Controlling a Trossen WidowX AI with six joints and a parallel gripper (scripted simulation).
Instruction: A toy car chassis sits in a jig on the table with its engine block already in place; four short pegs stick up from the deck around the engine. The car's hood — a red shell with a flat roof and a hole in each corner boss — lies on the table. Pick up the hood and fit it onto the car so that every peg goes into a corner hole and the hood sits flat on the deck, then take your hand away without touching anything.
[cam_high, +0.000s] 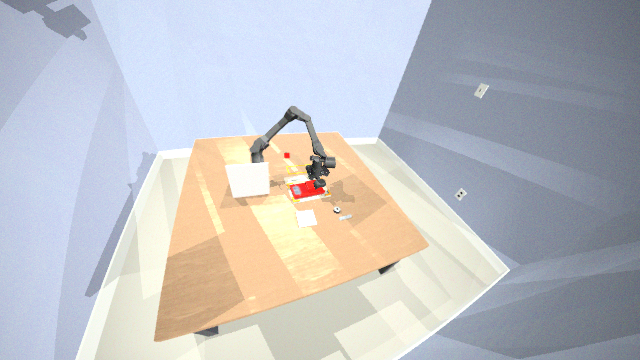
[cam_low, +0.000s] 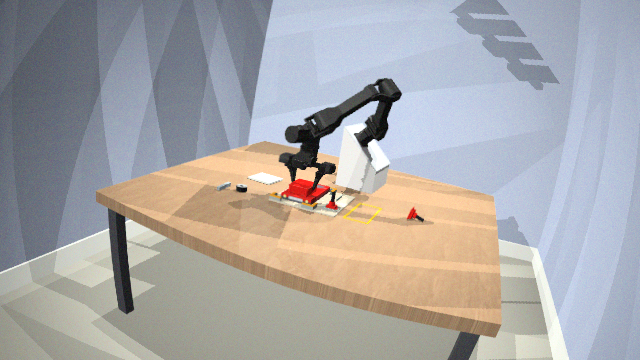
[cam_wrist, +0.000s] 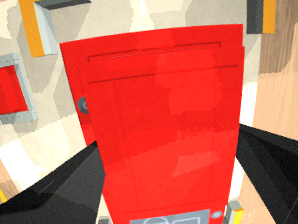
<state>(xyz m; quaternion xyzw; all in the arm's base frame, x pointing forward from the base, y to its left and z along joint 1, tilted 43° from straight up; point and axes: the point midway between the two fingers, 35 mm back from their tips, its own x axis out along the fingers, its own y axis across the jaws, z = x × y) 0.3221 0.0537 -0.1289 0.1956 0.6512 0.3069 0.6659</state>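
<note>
The red hood lies right at my gripper tip. Round my gripper tip: engine block: 20 mm below.
</note>
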